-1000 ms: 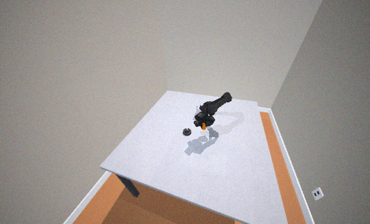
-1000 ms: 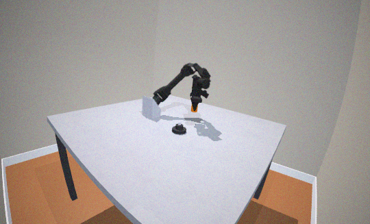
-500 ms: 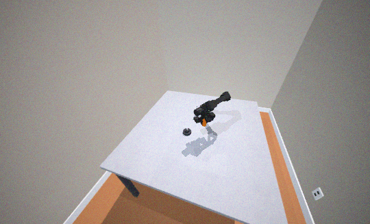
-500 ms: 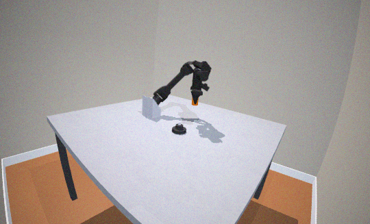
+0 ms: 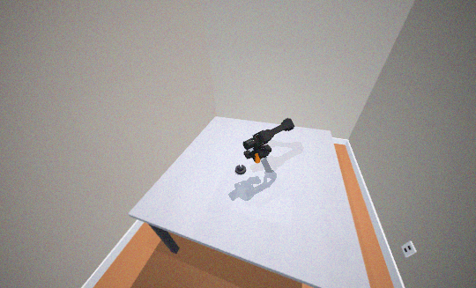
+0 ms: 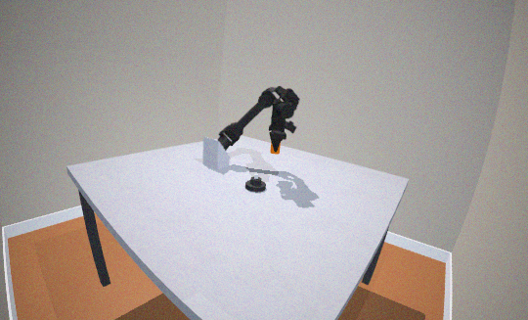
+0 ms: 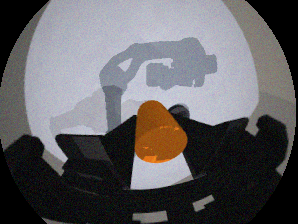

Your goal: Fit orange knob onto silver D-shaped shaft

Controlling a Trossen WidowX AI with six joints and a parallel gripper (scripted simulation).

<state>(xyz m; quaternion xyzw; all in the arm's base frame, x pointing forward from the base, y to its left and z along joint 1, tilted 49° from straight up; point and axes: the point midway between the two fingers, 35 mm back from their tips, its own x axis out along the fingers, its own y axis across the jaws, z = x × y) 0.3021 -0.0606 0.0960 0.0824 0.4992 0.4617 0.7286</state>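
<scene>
Right now my gripper tip is 130 mm to the left of the round pedestal and 110 mm above it. Round my gripper tip: orange knob: 30 mm above.
</scene>
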